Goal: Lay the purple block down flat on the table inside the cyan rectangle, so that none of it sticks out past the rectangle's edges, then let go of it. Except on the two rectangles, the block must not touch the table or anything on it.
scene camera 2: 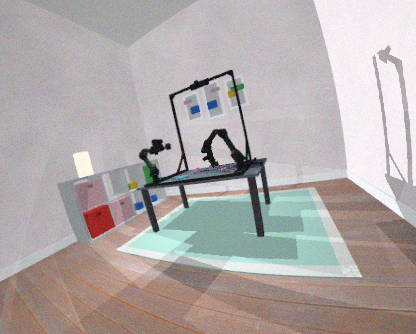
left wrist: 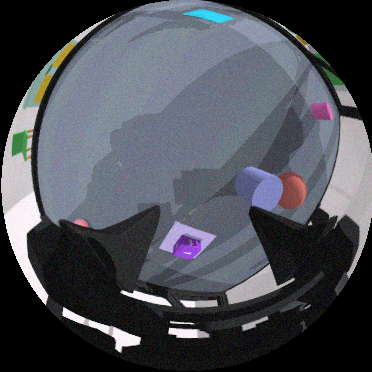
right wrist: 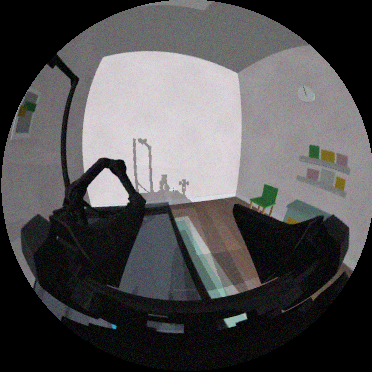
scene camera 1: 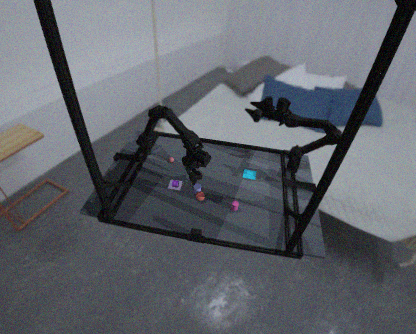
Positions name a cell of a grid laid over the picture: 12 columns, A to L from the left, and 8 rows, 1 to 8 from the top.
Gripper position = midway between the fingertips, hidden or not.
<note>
The left gripper (left wrist: G5) is open and touches a lavender cylinder (left wrist: I5). The right gripper (right wrist: G5) is open, with nothing in its grasp. On the table rests an orange-red ball (left wrist: J5). Further things: a pale lilac rectangle (left wrist: F5).
The right wrist view misses the lavender cylinder, which is hidden by the right gripper. The right wrist view does not show the orange-red ball, which is hidden by the right gripper.
</note>
